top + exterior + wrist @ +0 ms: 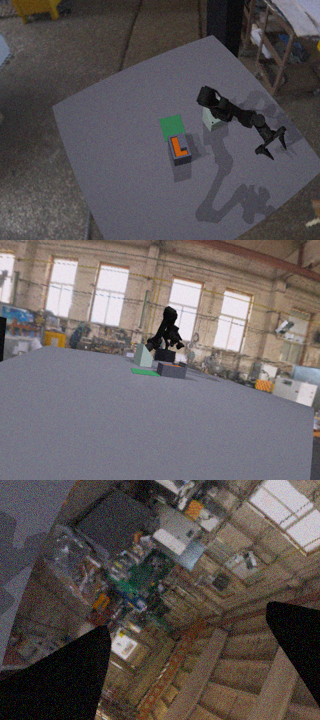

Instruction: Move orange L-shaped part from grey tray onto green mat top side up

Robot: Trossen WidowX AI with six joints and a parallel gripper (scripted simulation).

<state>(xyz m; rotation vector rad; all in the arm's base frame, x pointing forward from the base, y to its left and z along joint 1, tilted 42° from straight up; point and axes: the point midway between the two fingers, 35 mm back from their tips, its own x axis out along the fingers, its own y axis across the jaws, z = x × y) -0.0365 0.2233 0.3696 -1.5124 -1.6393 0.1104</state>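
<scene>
Right now my gripper tip is 290 mm short of the orange L-shaped part, 420 mm to the left of it and 200 mm above it. Also, from my gripper tip: green mat: 220 mm ahead, 570 mm to the right, 260 mm below.
</scene>
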